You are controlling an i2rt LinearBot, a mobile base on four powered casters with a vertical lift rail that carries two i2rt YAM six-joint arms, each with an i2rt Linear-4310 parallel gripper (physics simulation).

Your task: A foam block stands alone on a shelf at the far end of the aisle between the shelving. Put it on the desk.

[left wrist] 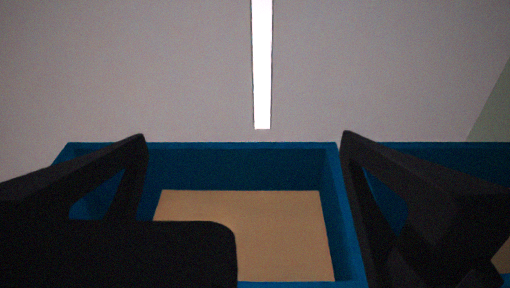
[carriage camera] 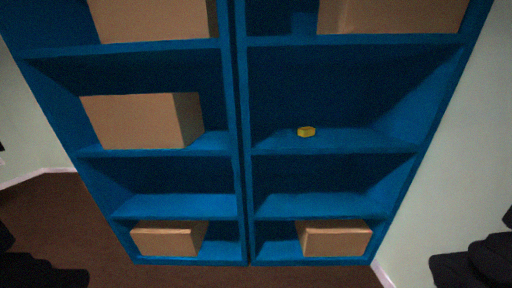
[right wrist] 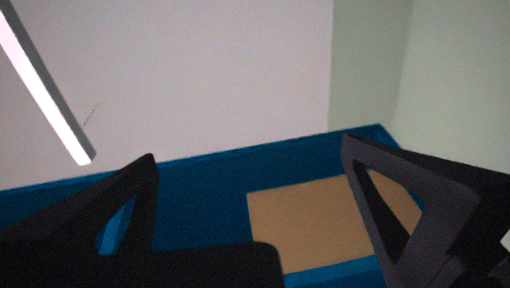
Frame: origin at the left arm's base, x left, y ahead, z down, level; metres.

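Seen in the pictures: left gripper, fingertip midpoint: (left wrist: 243,143); right gripper, fingertip midpoint: (right wrist: 250,153).
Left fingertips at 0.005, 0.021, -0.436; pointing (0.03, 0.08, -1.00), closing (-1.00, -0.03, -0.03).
A point is followed by its place in that frame, as x, y, z.
A small yellow foam block (carriage camera: 306,132) @[-0.654, 0.674, -0.168] sits alone on a middle shelf (carriage camera: 335,149) @[-0.740, 0.506, -0.129] of the right-hand blue shelf unit in the carriage view, left of that shelf's centre. My left gripper (left wrist: 243,143) @[0.005, 0.021, -0.436] is open and empty, tilted up towards the top of the shelving and the ceiling. My right gripper (right wrist: 250,153) @[-0.701, 0.016, -0.441] is open and empty too, also pointing at the top of the shelving. Both are well away from the block, which does not show in either wrist view. The desk does not show in these views.
Two blue shelf units (carriage camera: 228,100) @[-0.237, 0.525, -0.370] (carriage camera: 243,100) @[-0.302, 0.522, -0.368] stand side by side. Cardboard boxes (carriage camera: 142,122) @[0.194, 0.561, -0.279] (carriage camera: 165,240) @[0.324, 0.566, 0.584] (carriage camera: 337,240) @[-0.906, 0.520, 0.584] (carriage camera: 400,15) @[-0.895, 0.520, -0.657] stand on other shelves. A pale wall (carriage camera: 465,150) @[-1.210, 0.377, -0.164] rises close on the right. Brown floor (carriage camera: 45,220) @[2.002, 0.982, 0.852] shows at the lower left.
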